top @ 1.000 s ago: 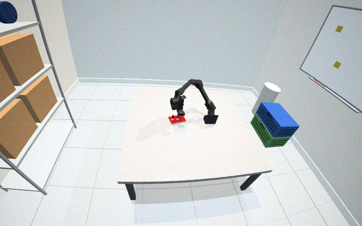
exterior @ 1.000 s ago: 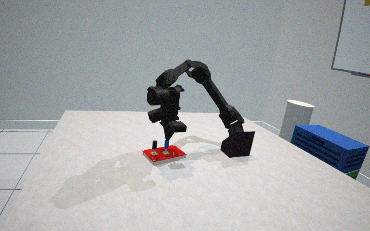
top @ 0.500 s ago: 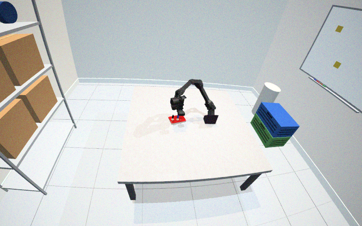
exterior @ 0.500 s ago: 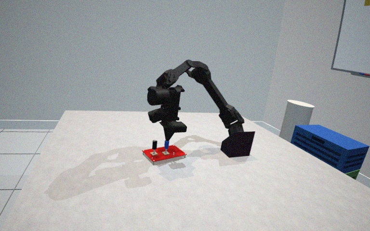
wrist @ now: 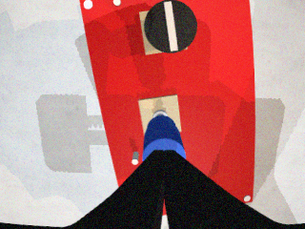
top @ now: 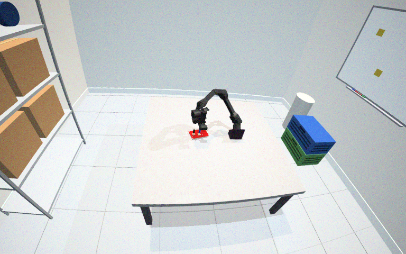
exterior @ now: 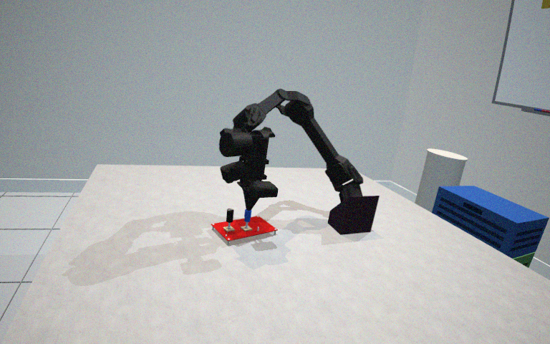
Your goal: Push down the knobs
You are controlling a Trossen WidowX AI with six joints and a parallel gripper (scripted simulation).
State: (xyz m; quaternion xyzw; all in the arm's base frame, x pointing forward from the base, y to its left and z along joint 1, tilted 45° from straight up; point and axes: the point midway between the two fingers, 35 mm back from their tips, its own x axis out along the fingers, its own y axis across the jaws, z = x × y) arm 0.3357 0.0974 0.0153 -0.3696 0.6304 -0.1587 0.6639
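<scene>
Right now the black knob is 50 mm ahead of my gripper tip, 10 mm to the left of it and 10 mm below it. From my gripper tip the other things lie so: blue knob 20 mm below.
</scene>
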